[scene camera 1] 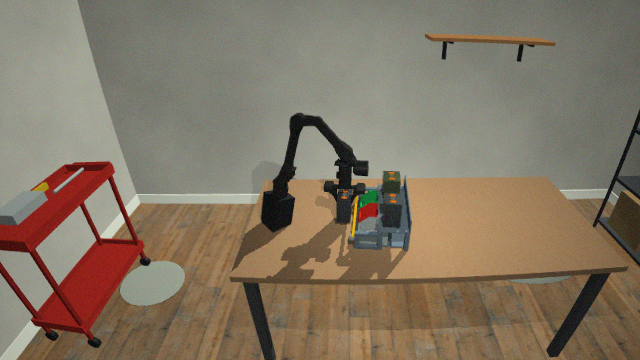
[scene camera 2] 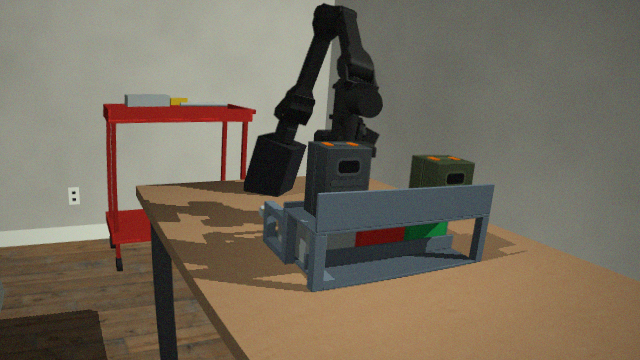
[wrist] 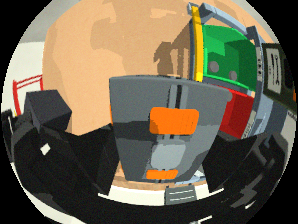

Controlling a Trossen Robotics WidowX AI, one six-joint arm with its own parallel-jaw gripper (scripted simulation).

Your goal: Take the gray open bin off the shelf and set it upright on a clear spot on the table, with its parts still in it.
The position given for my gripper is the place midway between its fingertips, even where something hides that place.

I see my gripper (wrist: 161, 122), a red bin (wrist: 237, 112) and a gray bin (scene camera 2: 302, 234).
